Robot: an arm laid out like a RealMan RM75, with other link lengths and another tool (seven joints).
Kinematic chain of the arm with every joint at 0, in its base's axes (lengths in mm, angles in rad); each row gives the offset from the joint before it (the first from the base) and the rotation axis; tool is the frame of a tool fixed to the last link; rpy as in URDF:
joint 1: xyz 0 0 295.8 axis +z
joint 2: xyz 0 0 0 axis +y
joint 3: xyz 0 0 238.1 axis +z
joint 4: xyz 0 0 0 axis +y
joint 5: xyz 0 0 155.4 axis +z
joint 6: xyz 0 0 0 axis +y
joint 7: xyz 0 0 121 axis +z
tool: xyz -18 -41 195 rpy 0.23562 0 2.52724
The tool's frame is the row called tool.
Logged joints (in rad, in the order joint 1, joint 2, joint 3, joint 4, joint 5, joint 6, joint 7), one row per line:
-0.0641, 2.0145, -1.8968, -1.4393, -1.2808, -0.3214, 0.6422
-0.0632, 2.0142, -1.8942, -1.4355, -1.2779, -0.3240, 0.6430
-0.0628, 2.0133, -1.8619, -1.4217, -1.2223, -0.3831, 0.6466
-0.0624, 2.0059, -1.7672, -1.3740, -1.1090, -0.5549, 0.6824
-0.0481, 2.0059, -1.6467, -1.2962, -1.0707, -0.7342, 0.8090
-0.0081, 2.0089, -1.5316, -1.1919, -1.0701, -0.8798, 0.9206
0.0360, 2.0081, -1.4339, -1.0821, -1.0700, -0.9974, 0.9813
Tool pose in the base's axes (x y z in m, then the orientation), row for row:
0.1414, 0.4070, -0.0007, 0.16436, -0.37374, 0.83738, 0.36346
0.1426, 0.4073, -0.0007, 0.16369, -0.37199, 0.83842, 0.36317
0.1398, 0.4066, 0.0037, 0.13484, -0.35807, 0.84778, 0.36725
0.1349, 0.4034, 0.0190, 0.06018, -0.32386, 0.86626, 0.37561
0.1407, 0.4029, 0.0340, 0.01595, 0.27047, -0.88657, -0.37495
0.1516, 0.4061, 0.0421, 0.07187, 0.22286, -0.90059, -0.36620
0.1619, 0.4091, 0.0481, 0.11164, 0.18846, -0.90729, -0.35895
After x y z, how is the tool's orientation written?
As a quaternion, w x y z.
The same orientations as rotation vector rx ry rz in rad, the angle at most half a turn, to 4 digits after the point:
-1.0652, 2.3866, 1.0359
-1.0606, 2.3905, 1.0355
-1.0375, 2.4565, 1.0641
-0.9802, 2.6219, 1.1368
0.8412, -2.7573, -1.1661
0.6698, -2.7067, -1.1006
0.5534, -2.6640, -1.0539

